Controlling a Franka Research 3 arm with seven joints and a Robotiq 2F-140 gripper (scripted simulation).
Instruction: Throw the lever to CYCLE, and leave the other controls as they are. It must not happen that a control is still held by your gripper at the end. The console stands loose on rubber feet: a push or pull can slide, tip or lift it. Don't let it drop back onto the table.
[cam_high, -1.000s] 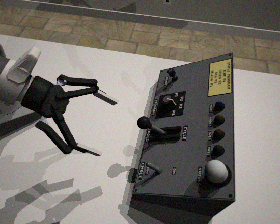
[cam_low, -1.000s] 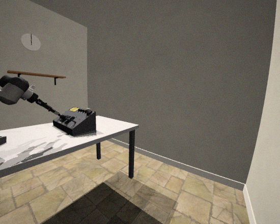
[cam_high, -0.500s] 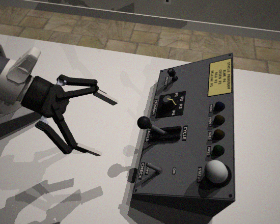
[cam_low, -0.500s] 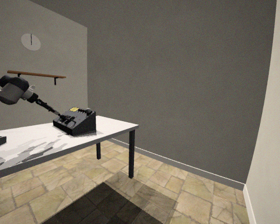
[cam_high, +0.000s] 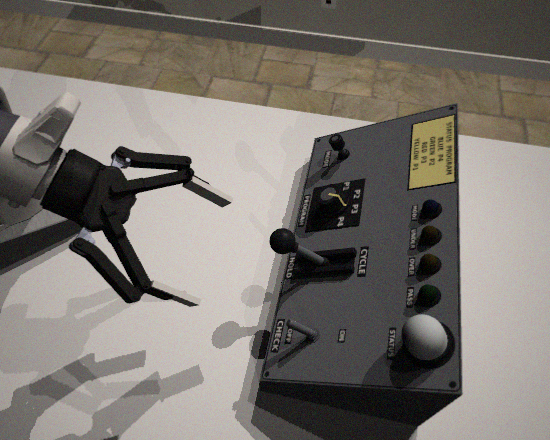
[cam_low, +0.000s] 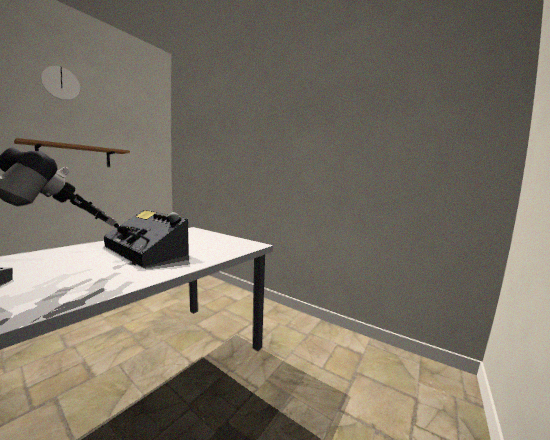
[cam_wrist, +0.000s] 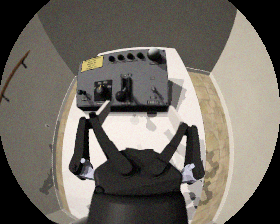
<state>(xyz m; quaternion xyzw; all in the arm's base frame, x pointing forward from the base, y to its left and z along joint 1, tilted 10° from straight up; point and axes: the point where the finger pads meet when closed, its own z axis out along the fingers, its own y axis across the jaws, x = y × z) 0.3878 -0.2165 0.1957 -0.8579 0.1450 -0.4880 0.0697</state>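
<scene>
Right now the lever is 13 cm ahead of my hand, 5 cm to the left of it and 10 cm below it. The rest, counted from my hand: program dial 19 cm ahead, 16 cm to the left, 10 cm below; dark grey sloped console 20 cm ahead, 10 cm to the left, 13 cm below; check switch 13 cm ahead, 7 cm to the right, 11 cm below.
</scene>
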